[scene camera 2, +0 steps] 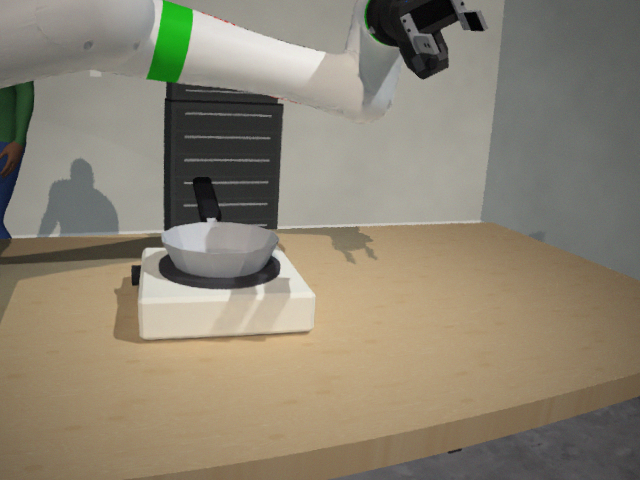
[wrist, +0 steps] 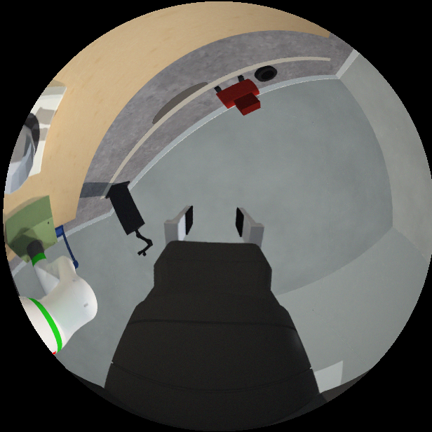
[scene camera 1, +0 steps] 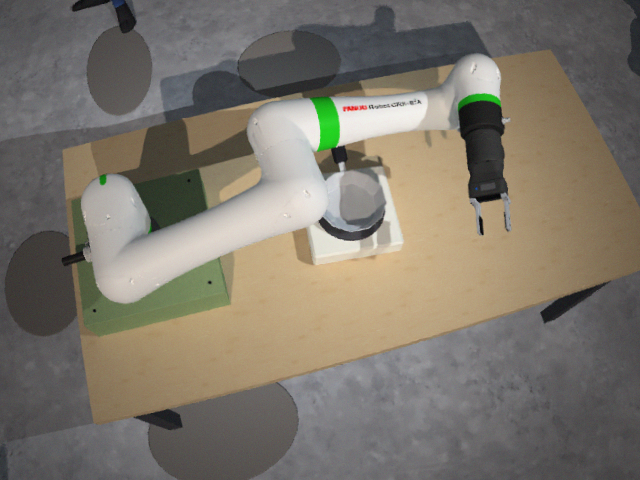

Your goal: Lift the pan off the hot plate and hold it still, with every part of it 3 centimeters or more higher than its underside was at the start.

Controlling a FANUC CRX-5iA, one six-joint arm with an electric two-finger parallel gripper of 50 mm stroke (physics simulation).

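Places are measured from the arm's base along level axes (x back, y right, z up), in millimetres.
Where they show: gripper, between the fingertips: (scene camera 2: 458, 32) (scene camera 1: 494, 232).
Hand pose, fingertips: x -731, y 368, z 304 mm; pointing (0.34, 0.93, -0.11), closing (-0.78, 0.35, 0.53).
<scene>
After its pixels a point has its place.
A light grey pan (scene camera 1: 355, 198) @[x -583, y 56, z -29 mm] (scene camera 2: 219, 250) @[x -574, y 23, z -29 mm] (wrist: 21, 162) sits upright on the dark round burner of the white hot plate (scene camera 1: 356, 252) @[x -535, y 193, z -52 mm] (scene camera 2: 227, 315) @[x -540, y 194, z -66 mm] (wrist: 54, 130). Its black handle (scene camera 1: 339, 154) @[x -576, y -56, z 23 mm] (scene camera 2: 206, 198) @[x -581, y -100, z 32 mm] slopes up and away, toward the arm's forearm in the first scene view. My gripper (scene camera 1: 494, 217) @[x -731, y 368, z 304 mm] (scene camera 2: 445, 32) @[x -731, y 368, z 304 mm] (wrist: 214, 215) is open and empty. It is high above the table, well to the right of the pan in both scene views, and touches nothing. In the wrist view part of the pan shows at the left edge; its handle does not show there.
The arm stands on a green base block (scene camera 1: 180, 302) @[x -75, y 197, z 1 mm] (wrist: 35, 220) at the table's left end. Its forearm (scene camera 1: 382, 116) @[x -620, y 43, z 306 mm] (scene camera 2: 258, 59) @[x -615, y 61, z 273 mm] passes over the table beyond the pan. The wooden table (scene camera 1: 289, 320) @[x -318, y 294, z -105 mm] (scene camera 2: 361, 372) @[x -675, y 327, z -105 mm] (wrist: 115, 55) carries the hot plate. A dark cabinet (scene camera 2: 227, 124) stands behind.
</scene>
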